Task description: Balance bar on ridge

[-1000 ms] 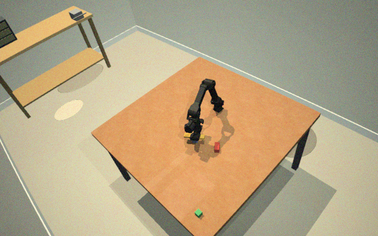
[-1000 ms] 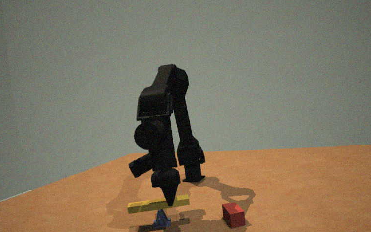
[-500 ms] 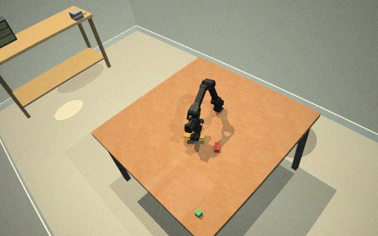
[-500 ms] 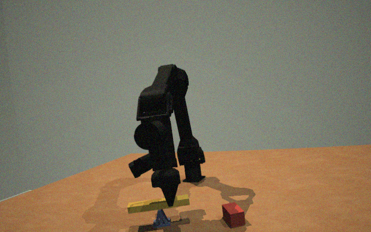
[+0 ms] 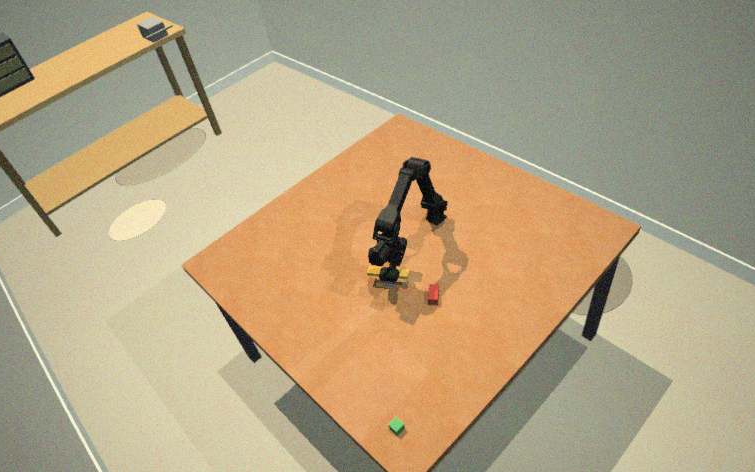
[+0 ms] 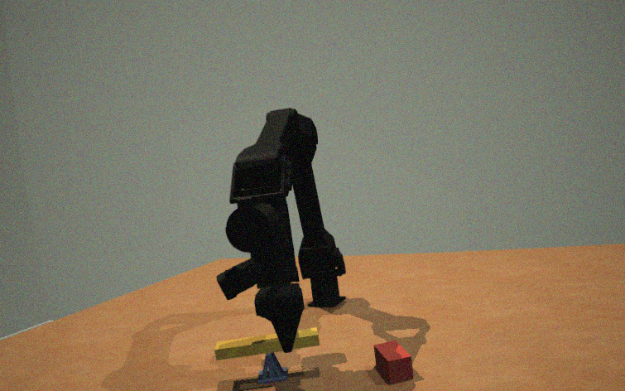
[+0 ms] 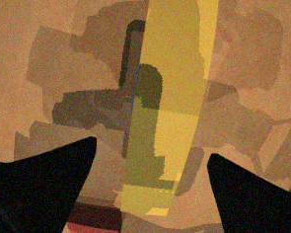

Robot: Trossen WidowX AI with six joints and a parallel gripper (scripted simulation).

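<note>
Right now my gripper tip is 2 cm short of the yellow bar and 2 cm to the left of it. From my gripper tip the other things lie so: red block (3 cm behind, 15 cm to the left, 3 cm below); green cube (40 cm ahead, 39 cm to the left, 3 cm below).
</note>
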